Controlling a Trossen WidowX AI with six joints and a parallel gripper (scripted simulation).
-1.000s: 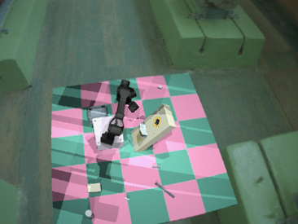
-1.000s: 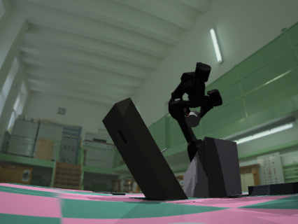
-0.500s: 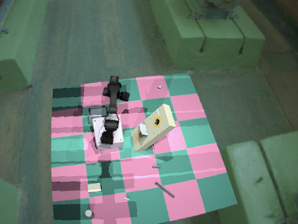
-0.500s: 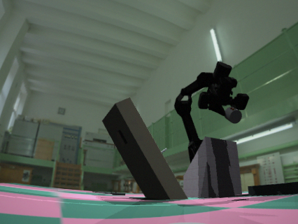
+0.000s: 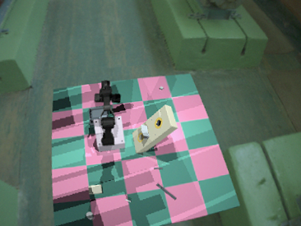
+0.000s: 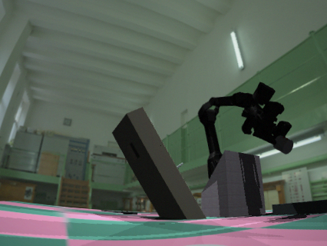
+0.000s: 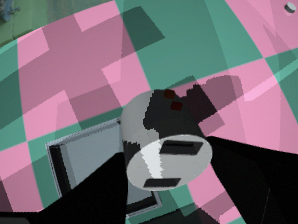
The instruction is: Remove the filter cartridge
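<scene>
Right now my gripper tip is 90 mm past the square tray and 200 mm above it. From my gripper tip the other things lie so: beige service panel: 280 mm ahead, 290 mm to the right, 50 mm below; round white cartridge: right at my gripper tip; cream block: 190 mm behind, 610 mm to the right, 200 mm below.
</scene>
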